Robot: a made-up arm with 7 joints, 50 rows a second.
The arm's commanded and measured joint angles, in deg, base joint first. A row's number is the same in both.
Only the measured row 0 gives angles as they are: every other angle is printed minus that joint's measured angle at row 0.
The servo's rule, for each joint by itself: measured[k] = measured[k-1] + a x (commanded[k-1-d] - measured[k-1]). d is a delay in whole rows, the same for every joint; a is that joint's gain. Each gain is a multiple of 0.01, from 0.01 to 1. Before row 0 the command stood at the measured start. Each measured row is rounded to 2 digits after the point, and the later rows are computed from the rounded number. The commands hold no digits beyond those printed.
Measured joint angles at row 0: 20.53 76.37 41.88 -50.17 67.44 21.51 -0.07
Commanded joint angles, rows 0 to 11: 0.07 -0.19 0.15 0.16 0.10 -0.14 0.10; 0.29 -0.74 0.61 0.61 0.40 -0.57 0.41; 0.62 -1.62 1.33 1.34 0.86 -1.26 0.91; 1.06 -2.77 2.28 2.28 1.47 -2.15 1.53; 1.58 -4.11 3.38 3.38 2.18 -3.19 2.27; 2.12 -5.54 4.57 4.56 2.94 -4.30 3.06; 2.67 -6.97 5.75 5.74 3.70 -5.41 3.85; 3.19 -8.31 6.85 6.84 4.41 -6.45 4.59; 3.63 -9.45 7.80 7.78 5.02 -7.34 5.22; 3.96 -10.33 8.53 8.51 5.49 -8.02 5.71; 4.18 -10.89 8.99 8.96 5.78 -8.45 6.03; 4.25 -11.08 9.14 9.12 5.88 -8.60 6.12
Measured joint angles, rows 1 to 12: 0.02 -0.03 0.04 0.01 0.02 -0.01 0.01; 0.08 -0.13 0.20 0.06 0.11 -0.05 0.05; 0.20 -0.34 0.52 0.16 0.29 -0.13 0.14; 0.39 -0.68 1.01 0.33 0.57 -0.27 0.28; 0.65 -1.16 1.67 0.57 0.96 -0.47 0.48; 0.97 -1.77 2.48 0.89 1.44 -0.74 0.74; 1.34 -2.50 3.40 1.28 1.98 -1.07 1.05; 1.75 -3.31 4.37 1.72 2.56 -1.45 1.40; 2.16 -4.17 5.33 2.20 3.15 -1.86 1.78; 2.56 -5.03 6.23 2.70 3.71 -2.29 2.17; 2.92 -5.85 7.00 3.20 4.21 -2.72 2.56; 3.21 -6.58 7.60 3.67 4.61 -3.13 2.92
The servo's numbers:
d 0
a 0.22 0.14 0.28 0.08 0.24 0.07 0.10

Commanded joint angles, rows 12 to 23: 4.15 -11.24 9.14 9.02 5.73 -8.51 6.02; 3.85 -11.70 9.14 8.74 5.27 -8.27 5.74; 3.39 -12.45 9.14 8.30 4.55 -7.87 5.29; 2.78 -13.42 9.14 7.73 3.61 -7.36 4.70; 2.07 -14.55 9.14 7.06 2.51 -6.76 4.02; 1.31 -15.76 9.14 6.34 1.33 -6.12 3.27; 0.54 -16.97 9.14 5.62 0.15 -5.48 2.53; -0.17 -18.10 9.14 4.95 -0.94 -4.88 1.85; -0.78 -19.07 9.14 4.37 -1.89 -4.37 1.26; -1.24 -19.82 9.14 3.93 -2.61 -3.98 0.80; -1.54 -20.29 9.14 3.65 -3.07 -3.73 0.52; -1.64 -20.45 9.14 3.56 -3.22 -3.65 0.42
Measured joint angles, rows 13 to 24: 3.42 -7.23 8.03 4.10 4.88 -3.51 3.23; 3.51 -7.86 8.34 4.47 4.97 -3.84 3.48; 3.48 -8.50 8.56 4.78 4.87 -4.12 3.66; 3.33 -9.19 8.72 5.02 4.57 -4.35 3.76; 3.05 -9.94 8.84 5.18 4.08 -4.52 3.79; 2.67 -10.75 8.92 5.27 3.42 -4.63 3.74; 2.20 -11.62 8.98 5.30 2.64 -4.69 3.62; 1.68 -12.53 9.02 5.27 1.78 -4.70 3.44; 1.14 -13.45 9.05 5.20 0.90 -4.68 3.22; 0.62 -14.34 9.08 5.10 0.06 -4.63 2.98; 0.14 -15.17 9.10 4.98 -0.69 -4.57 2.73; -0.25 -15.91 9.11 4.87 -1.30 -4.51 2.50
